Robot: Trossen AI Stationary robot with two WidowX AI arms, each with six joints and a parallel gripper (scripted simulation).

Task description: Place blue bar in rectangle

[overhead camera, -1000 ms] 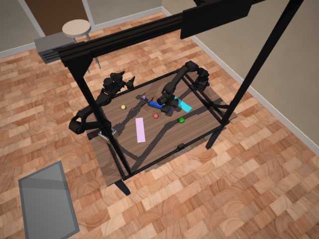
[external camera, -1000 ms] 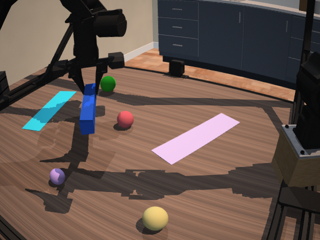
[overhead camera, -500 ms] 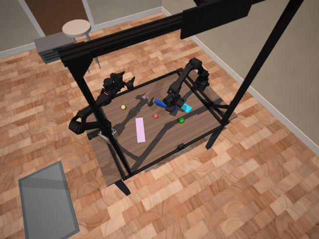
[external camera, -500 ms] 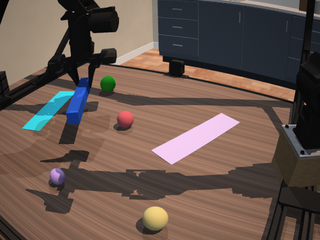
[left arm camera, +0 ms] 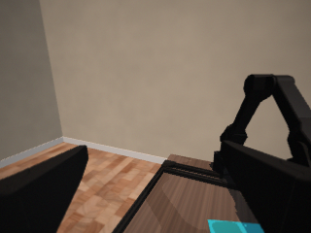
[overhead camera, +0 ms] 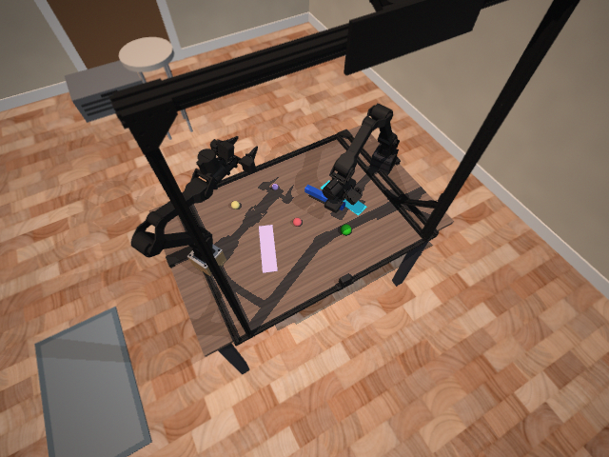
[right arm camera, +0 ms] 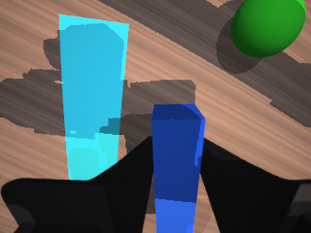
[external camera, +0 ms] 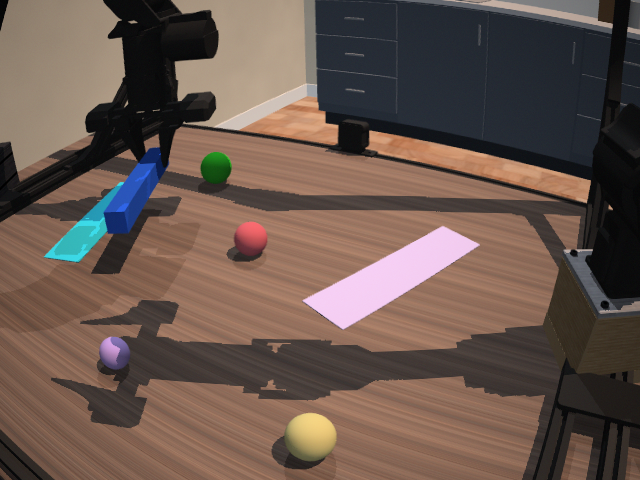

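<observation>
My right gripper is now 7 cm short of the blue bar, 3 cm to the right of it and 3 cm above it. Round my right hand: cyan rectangle: 6 cm ahead, 8 cm to the right, 10 cm below; then green ball: 10 cm behind, 4 cm to the left, 8 cm below; then red ball: 6 cm ahead, 19 cm to the left, 8 cm below.
</observation>
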